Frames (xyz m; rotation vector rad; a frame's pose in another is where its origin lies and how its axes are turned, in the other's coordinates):
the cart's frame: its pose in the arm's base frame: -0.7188 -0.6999 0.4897 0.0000 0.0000 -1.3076
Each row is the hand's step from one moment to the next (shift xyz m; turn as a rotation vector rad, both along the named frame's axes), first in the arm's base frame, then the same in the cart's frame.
Working: the arm's base frame: its pose in the cart's frame: -0.4888 0.8761 -0.4897 0.0000 0.0000 1.3076

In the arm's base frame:
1: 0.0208 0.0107 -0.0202 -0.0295 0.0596 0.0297
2: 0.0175 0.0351 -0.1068 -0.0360 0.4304 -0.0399
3: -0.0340 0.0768 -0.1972 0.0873 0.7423 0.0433
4: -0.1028 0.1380 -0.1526 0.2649 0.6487 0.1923
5: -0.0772 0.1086 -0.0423 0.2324 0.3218 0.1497
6: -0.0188 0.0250 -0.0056 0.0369 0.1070 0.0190
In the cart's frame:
1: -0.0049 0.0229 -0.0202 -0.0652 -0.0130 0.0297
2: -0.0293 0.0260 -0.1068 -0.4249 0.0772 -0.0399
3: -0.0830 -0.0128 -0.1972 -0.6940 0.2774 0.0433
4: -0.1600 -0.0634 -0.1526 -0.5574 0.4245 0.1923
5: -0.1249 -0.0463 -0.0423 -0.2503 0.3081 0.1497
6: -0.0290 -0.0116 -0.0056 -0.0937 0.0635 0.0190

